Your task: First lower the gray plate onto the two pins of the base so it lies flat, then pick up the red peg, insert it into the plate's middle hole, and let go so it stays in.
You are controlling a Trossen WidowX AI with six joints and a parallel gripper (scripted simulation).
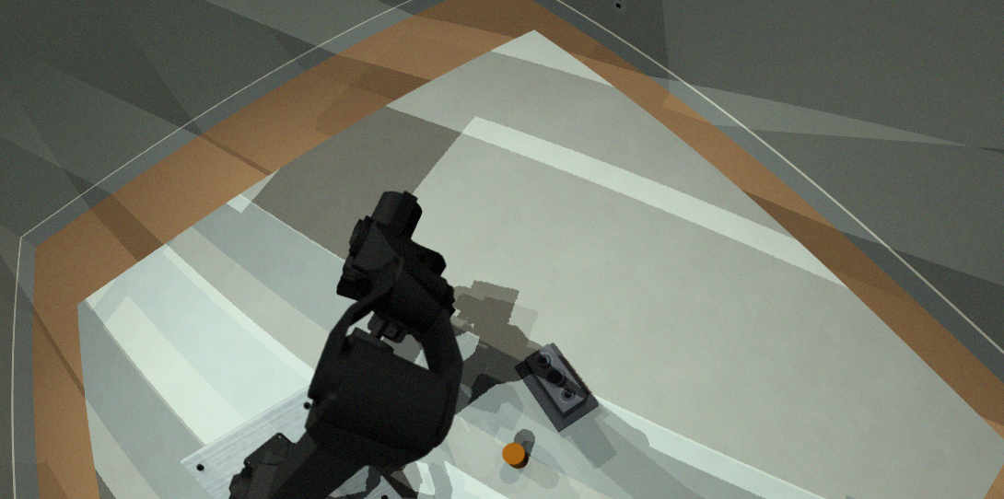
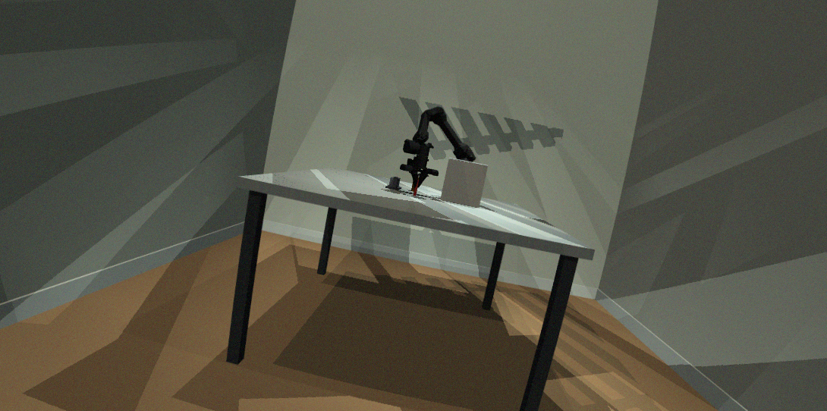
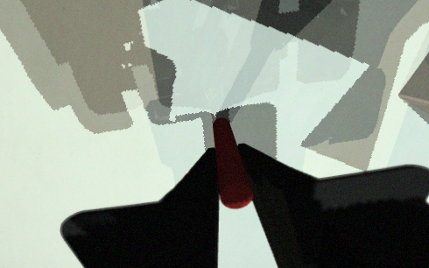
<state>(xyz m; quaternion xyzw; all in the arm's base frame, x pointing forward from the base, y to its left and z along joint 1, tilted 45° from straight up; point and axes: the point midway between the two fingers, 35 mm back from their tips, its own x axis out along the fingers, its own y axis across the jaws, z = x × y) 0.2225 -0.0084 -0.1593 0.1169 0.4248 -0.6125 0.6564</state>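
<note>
Now: the gray plate 110 mm ahead of my gripper tip and 200 mm to the right of it. The rest, counted from my gripper tip: base (110 mm ahead, 200 mm to the right, 40 mm below); orange cylinder (250 mm to the right); red peg (right at my gripper tip).
</note>
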